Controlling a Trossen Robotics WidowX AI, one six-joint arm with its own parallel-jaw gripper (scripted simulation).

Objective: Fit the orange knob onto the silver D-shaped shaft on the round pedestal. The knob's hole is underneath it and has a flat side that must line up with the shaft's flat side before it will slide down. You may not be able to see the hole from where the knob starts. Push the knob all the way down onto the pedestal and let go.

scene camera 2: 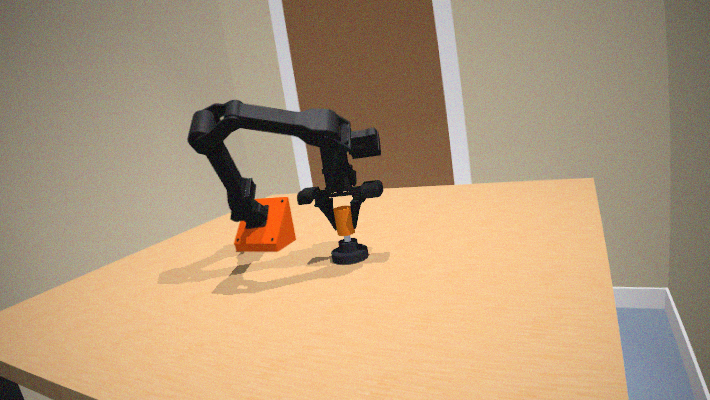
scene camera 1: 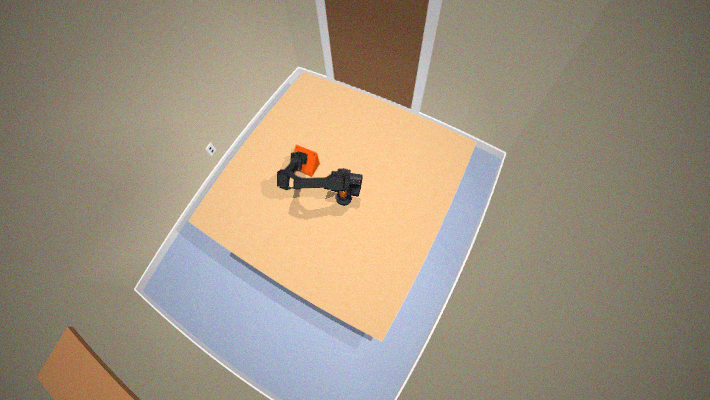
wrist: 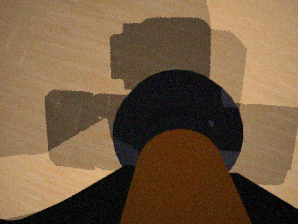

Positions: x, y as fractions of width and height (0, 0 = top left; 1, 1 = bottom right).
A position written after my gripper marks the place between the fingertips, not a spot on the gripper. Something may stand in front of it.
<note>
In view: my gripper (scene camera 2: 0.49, 0.57) and a round pedestal (scene camera 2: 0.49, 0.63).
My gripper is seen too in the wrist view (wrist: 0.61, 0.80). The round pedestal also shows in the wrist view (wrist: 0.59, 0.44).
</note>
